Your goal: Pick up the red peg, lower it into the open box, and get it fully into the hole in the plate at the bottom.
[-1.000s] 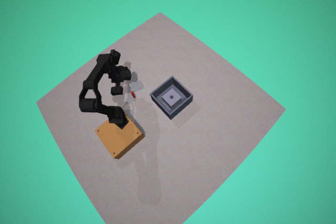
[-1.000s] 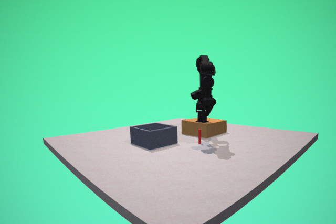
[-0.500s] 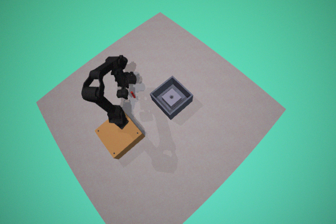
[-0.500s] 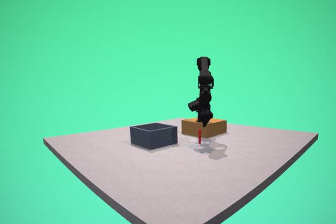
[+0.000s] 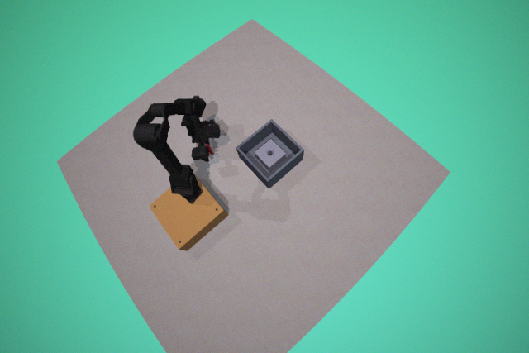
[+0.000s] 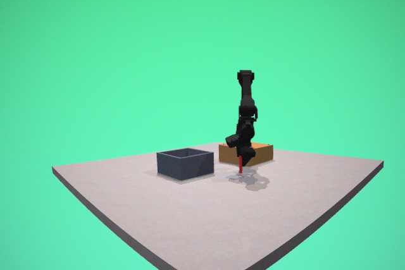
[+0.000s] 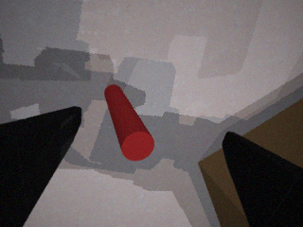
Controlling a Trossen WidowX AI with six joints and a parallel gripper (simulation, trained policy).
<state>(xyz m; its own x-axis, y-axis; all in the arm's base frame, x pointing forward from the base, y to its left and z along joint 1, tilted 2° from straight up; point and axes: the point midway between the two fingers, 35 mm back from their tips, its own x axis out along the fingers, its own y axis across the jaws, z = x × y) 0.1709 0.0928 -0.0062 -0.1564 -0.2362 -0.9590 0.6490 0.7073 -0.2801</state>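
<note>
My gripper tip is 2 cm short of the red peg, 1 cm to the right of it and 1 cm above it. The rest, counted from my gripper tip: light grey plate 21 cm to the right, 15 cm ahead; grey box 21 cm to the right, 15 cm ahead, 2 cm below.
</note>
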